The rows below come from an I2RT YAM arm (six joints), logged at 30 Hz.
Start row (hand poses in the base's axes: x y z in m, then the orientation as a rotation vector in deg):
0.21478, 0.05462, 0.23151, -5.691, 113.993, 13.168
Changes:
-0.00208, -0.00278, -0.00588, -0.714, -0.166, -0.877
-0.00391, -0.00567, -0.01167, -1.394, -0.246, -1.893
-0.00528, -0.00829, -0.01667, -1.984, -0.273, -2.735
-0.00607, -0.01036, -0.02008, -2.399, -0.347, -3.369
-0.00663, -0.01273, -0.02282, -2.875, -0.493, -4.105
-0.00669, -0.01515, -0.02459, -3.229, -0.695, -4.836
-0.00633, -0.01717, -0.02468, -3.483, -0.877, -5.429
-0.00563, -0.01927, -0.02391, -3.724, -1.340, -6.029
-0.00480, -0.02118, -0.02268, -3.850, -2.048, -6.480
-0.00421, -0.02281, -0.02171, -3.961, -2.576, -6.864
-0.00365, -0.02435, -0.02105, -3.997, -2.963, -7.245
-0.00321, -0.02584, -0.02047, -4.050, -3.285, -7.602
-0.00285, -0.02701, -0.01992, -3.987, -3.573, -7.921
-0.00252, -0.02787, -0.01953, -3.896, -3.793, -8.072
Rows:
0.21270, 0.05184, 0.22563, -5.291, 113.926, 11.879
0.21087, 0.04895, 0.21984, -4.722, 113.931, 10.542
0.20950, 0.04633, 0.21484, -4.263, 113.970, 9.412
0.20871, 0.04426, 0.21143, -3.905, 113.938, 8.585
0.20815, 0.04189, 0.20869, -3.491, 113.836, 7.627
0.20809, 0.03947, 0.20692, -3.011, 113.659, 6.791
0.20845, 0.03745, 0.20683, -2.603, 113.491, 6.144
0.20915, 0.03535, 0.20760, -2.210, 113.039, 5.488
0.20998, 0.03344, 0.20883, -1.920, 112.335, 5.027
0.21057, 0.03181, 0.20980, -1.667, 111.808, 4.636
0.21113, 0.03027, 0.21046, -1.356, 111.414, 4.332
0.21157, 0.02878, 0.21104, -1.073, 111.085, 4.031
0.21193, 0.02761, 0.21159, -0.750, 110.780, 3.871
0.21226, 0.02675, 0.21198, -0.569, 110.545, 3.850

